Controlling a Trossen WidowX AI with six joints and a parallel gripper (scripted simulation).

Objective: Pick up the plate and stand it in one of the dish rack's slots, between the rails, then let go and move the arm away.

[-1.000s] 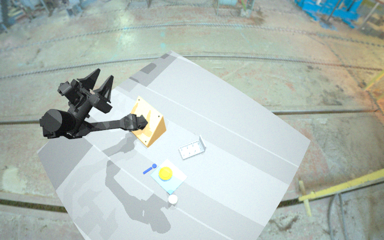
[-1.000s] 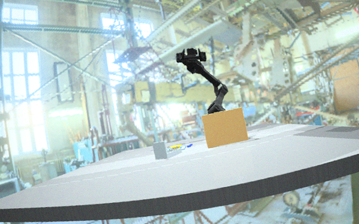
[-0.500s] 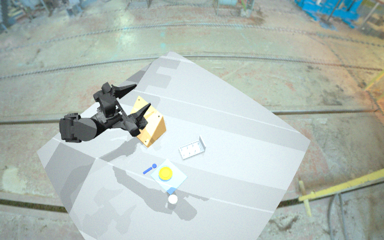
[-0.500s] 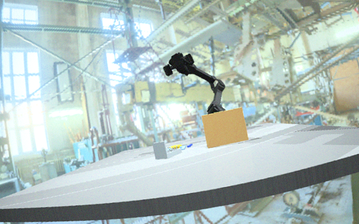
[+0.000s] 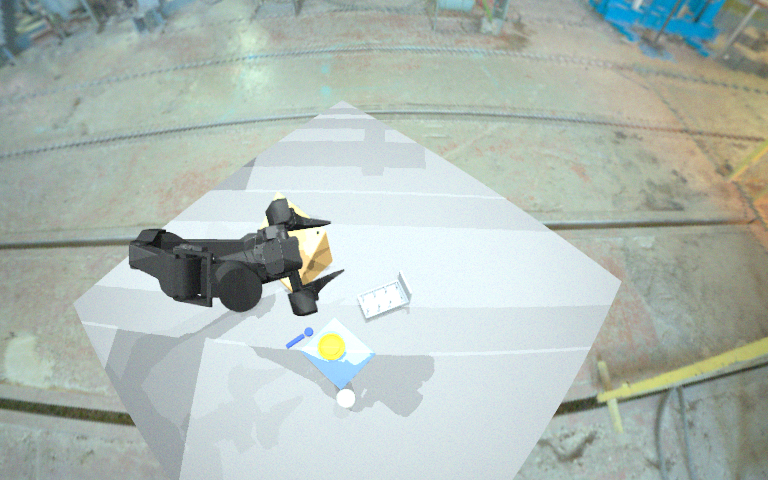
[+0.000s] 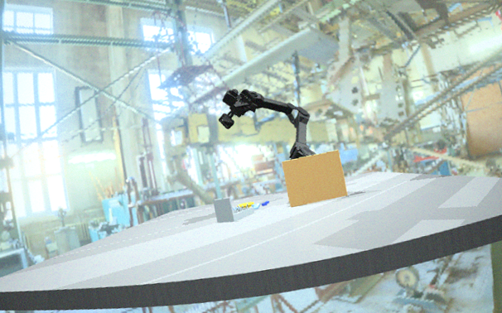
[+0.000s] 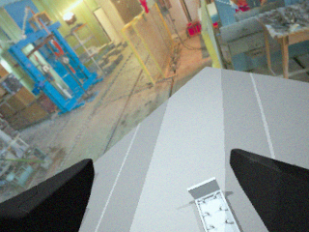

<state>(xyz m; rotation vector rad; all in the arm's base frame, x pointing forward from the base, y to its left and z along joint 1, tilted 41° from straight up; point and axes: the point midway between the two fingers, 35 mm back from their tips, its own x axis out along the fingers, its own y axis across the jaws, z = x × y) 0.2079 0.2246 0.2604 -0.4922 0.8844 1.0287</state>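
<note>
Right now my gripper tip is 380 mm above the yellow plate, 90 mm to the left of it and 30 mm short of it. Round my gripper tip: blue spoon (390 mm below, 140 mm to the right, 40 mm behind); then grey dish rack (370 mm below, 100 mm to the left, 10 mm ahead); then blue mat (390 mm below, 90 mm to the right, 50 mm ahead).
</note>
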